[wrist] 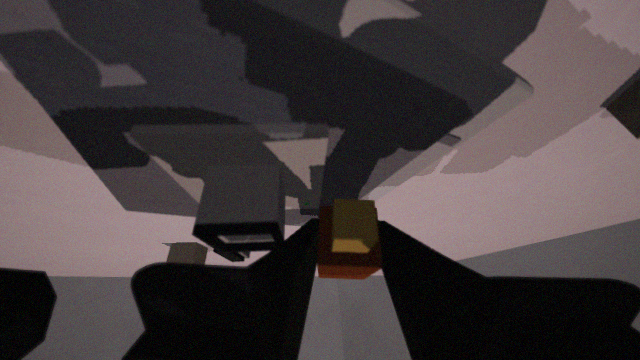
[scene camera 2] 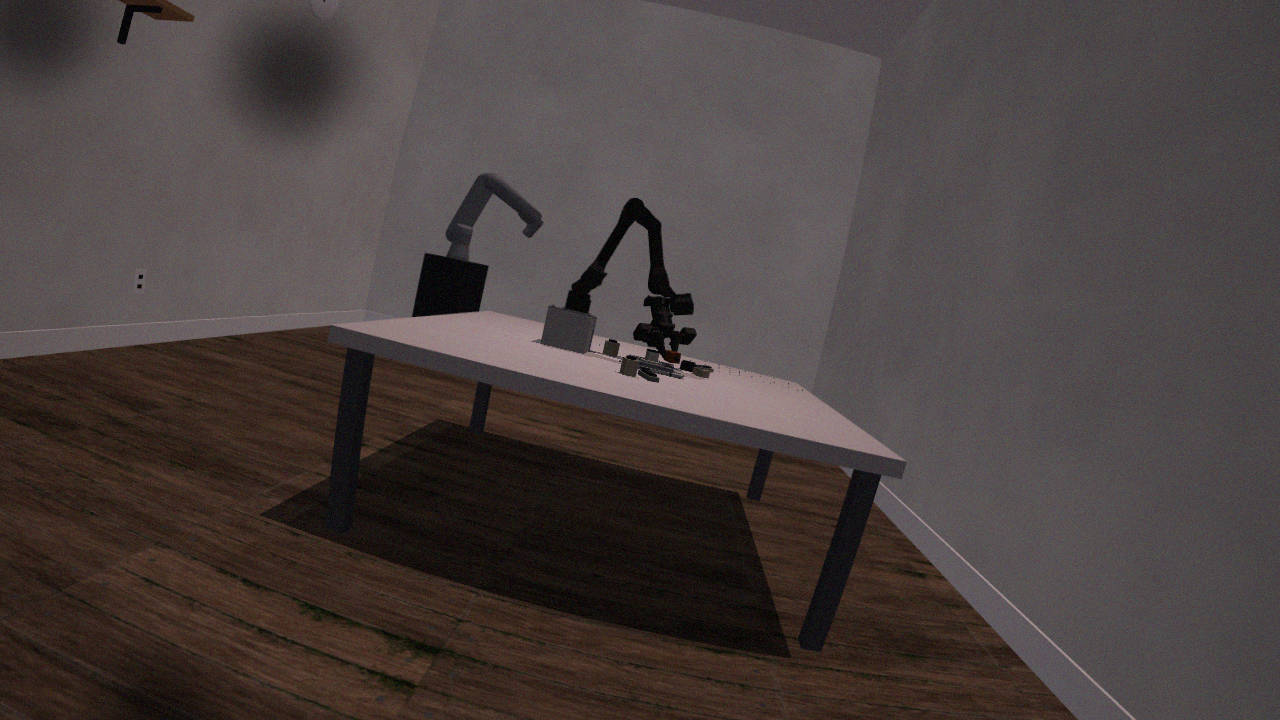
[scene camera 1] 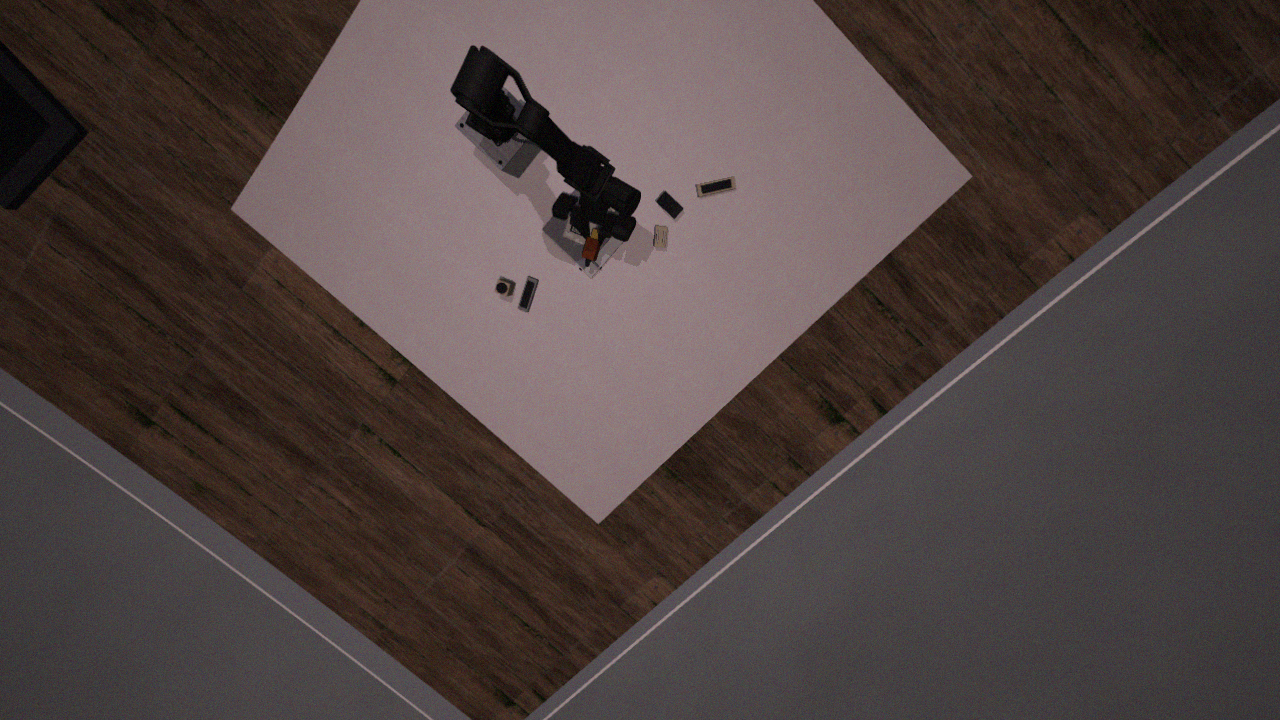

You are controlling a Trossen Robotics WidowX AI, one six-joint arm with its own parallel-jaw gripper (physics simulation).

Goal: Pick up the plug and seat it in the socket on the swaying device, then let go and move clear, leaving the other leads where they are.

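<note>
My gripper [scene camera 1: 593,234] [scene camera 2: 667,350] [wrist: 347,227] is shut on the plug [scene camera 1: 590,247] [scene camera 2: 672,357] [wrist: 349,260], an orange block with a yellow part. The plug is held over the swaying device, a grey plate [scene camera 1: 559,231] whose edges are partly hidden by the arm and its shadow. In the wrist view, a grey block with a black-rimmed opening, which looks like the socket [wrist: 240,202], stands left of the plug and apart from it. The arm largely covers the socket area in scene camera 1. The exact height of the plug above the device is hard to tell.
On the white table [scene camera 1: 599,429] [scene camera 2: 787,416], a dark block [scene camera 1: 669,205], a pale block [scene camera 1: 660,237] and a long connector [scene camera 1: 716,187] lie to the right. A round-topped block [scene camera 1: 504,287] and a slotted piece [scene camera 1: 528,293] lie lower left. Another arm [scene camera 2: 467,210] stands behind.
</note>
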